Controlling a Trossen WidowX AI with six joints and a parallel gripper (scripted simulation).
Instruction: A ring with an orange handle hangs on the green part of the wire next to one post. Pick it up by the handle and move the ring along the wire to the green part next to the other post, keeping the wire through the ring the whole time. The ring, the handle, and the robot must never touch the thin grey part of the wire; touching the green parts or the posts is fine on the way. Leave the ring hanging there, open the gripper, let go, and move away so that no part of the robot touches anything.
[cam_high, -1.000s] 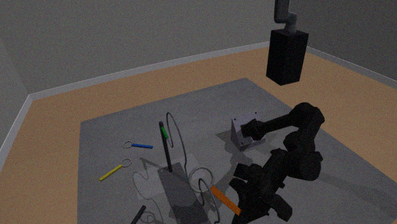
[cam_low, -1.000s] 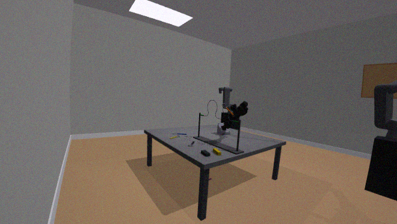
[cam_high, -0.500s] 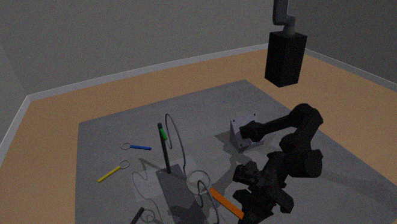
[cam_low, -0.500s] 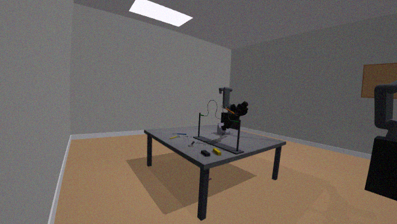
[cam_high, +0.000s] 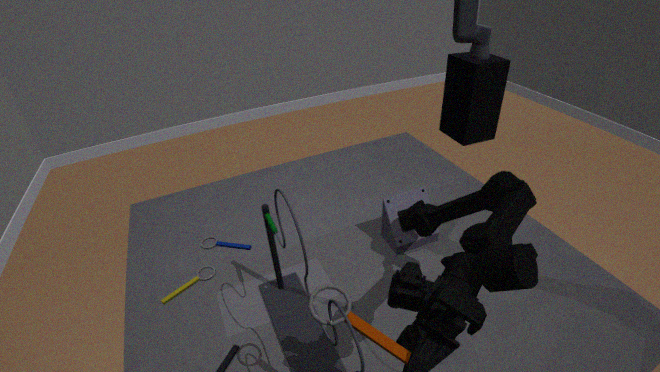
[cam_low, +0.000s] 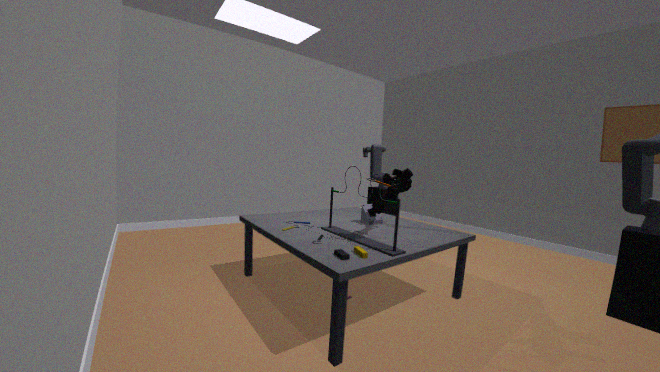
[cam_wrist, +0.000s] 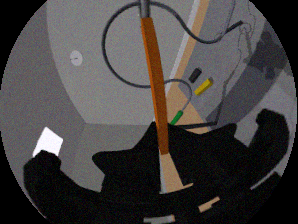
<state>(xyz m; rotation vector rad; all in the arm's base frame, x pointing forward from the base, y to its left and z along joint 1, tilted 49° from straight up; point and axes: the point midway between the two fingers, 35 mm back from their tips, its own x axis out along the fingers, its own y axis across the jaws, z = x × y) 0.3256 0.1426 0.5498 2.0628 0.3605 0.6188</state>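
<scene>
Now: gripper tip 90 mm to the left of the orange-handled ring, 30 mm below it and 20 mm short of it. The rest, counted from my gripper tip: yellow-handled ring (610 mm to the right, 340 mm below, 310 mm ahead); black block (330 mm below, 330 mm ahead, 10 mm to the left); yellow block (330 mm below, 220 mm ahead, 30 mm to the left).
</scene>
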